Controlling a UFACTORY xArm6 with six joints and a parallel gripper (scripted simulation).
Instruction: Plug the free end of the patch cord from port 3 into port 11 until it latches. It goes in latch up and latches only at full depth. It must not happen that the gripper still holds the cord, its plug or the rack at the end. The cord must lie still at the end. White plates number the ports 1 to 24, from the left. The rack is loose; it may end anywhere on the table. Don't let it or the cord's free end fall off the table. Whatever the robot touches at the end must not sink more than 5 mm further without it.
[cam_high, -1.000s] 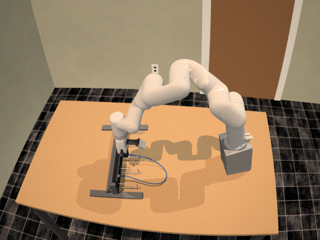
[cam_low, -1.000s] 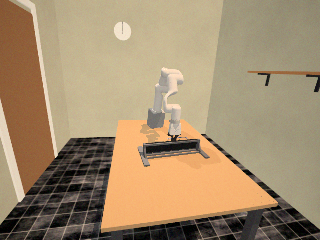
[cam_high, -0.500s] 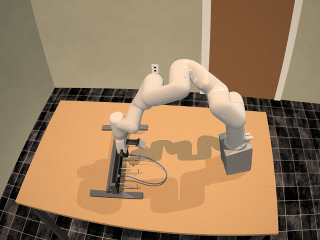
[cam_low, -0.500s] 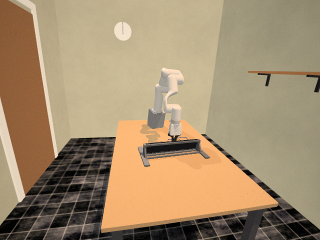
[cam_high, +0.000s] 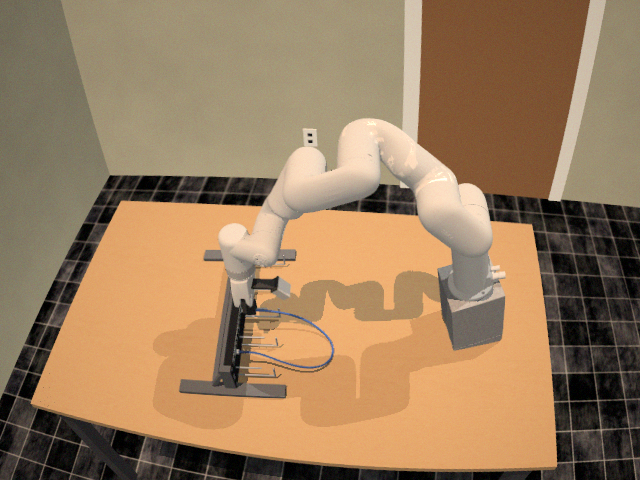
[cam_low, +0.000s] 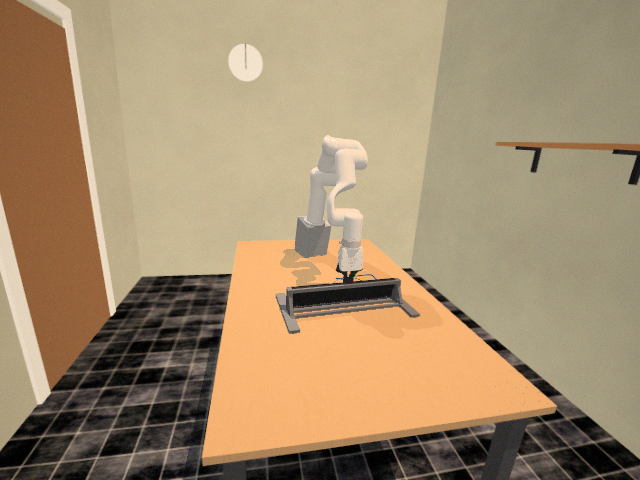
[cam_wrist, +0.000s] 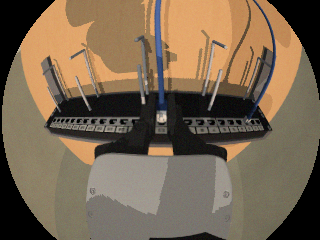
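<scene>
Right now my hand is 20 mm short of the plug and 10 mm above it.
</scene>
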